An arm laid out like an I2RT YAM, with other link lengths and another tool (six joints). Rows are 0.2 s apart.
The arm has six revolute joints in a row. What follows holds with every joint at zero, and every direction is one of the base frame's.
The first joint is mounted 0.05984 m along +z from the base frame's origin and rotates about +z.
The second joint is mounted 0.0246 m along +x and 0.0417 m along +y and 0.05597 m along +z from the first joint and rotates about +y.
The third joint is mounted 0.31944 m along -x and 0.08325 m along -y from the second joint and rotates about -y.
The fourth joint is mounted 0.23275 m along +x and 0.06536 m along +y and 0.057 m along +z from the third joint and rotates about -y.
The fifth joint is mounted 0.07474 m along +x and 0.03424 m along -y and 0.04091 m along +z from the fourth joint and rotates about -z.
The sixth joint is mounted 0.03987 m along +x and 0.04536 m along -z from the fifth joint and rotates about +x.
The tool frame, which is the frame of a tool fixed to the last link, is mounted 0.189 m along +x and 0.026 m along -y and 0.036 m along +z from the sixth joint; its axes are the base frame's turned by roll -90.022, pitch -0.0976 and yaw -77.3 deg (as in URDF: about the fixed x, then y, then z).
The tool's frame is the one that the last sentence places.
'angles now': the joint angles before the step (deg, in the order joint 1, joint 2, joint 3, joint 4, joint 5, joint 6). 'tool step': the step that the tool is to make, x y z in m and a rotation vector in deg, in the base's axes. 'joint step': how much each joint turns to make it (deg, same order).
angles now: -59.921, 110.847, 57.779, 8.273, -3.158, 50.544
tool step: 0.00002, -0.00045, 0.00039, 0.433, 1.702, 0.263
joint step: 0.394, 0.220, 1.662, -2.711, 0.983, -0.786
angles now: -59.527, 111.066, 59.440, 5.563, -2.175, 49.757
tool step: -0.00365, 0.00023, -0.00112, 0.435, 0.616, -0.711
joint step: -0.021, 0.022, 0.393, -1.049, 0.701, 0.286
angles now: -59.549, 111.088, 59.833, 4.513, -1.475, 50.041
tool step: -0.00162, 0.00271, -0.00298, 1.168, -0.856, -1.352
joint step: -0.022, -0.001, -0.021, -0.503, -0.066, 1.880
